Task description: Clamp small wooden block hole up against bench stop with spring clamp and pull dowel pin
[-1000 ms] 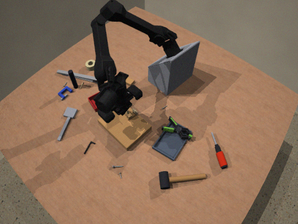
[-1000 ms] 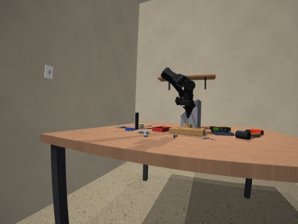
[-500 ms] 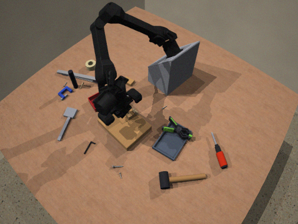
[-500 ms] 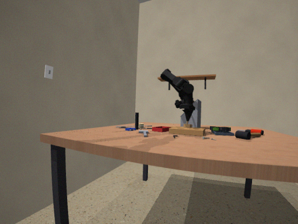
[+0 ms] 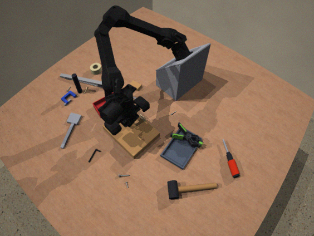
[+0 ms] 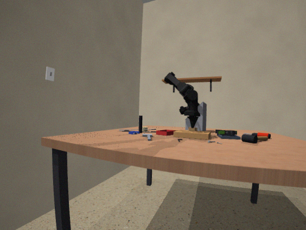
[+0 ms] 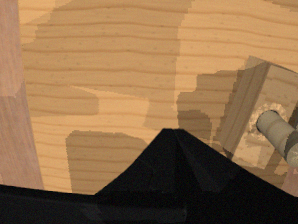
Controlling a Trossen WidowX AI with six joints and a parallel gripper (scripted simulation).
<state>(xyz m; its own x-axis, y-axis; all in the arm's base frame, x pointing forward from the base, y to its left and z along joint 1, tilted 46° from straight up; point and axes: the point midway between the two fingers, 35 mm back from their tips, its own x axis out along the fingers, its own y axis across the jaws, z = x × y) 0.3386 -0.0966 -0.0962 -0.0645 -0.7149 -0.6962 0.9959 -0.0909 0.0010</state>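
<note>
Now: hand 4 cm past the dowel pin, 3 cm above it and 1 cm to the left of it. The rest, counted from my hand: small wooden block (5 cm below, 4 cm behind, 1 cm to the right); then wooden board (7 cm below); then bench stop (7 cm behind, 5 cm below, 1 cm to the left).
</note>
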